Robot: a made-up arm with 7 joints.
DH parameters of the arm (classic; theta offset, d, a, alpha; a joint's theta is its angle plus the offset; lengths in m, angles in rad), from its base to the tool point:
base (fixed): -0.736 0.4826 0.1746 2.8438
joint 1: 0 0.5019 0.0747 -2.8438
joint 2: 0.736 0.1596 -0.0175 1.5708
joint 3: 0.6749 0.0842 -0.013 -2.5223
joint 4: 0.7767 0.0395 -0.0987 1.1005
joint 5: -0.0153 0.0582 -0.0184 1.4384
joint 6: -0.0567 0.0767 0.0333 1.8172
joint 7: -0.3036 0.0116 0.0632 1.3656
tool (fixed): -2.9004 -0.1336 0 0
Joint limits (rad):
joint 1: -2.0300..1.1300
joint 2: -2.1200..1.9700
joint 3: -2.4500..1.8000
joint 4: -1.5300..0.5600
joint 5: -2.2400..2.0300
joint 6: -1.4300..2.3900
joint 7: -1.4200..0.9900
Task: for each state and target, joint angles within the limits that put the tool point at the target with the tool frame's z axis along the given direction. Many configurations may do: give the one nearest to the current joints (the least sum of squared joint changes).
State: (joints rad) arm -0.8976 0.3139 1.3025 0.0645 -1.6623 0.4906 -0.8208
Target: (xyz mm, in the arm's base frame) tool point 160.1 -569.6 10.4 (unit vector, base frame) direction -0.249 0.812 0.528
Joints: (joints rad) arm -0.5937 0.3079 0.7810 0.0569 -1.9991 -0.1566 -0.6438
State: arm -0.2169 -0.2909 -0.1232 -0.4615 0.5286 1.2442 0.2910
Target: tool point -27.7 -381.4 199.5 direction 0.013 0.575 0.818
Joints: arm 0.5894 -1.0767 -0.5130 0.1055 1.3060 1.3220 0.9900
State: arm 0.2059 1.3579 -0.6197 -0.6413 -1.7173 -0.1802 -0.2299
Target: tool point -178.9 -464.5 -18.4 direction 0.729 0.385 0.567
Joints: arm 0.6043 1.0098 -0.1435 -0.9843 -1.4595 -0.9660 0.3225
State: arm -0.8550 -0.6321 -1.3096 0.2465 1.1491 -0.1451 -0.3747
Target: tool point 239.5 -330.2 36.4 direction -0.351 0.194 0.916
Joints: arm -0.8514 -0.3613 -1.1043 0.0814 0.4065 -0.2473 0.0492
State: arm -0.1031 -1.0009 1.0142 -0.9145 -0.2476 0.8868 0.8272
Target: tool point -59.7 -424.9 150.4 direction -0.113 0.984 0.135
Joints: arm -0.8080 -1.2349 0.7000 -0.8614 0.4574 1.1221 0.9900
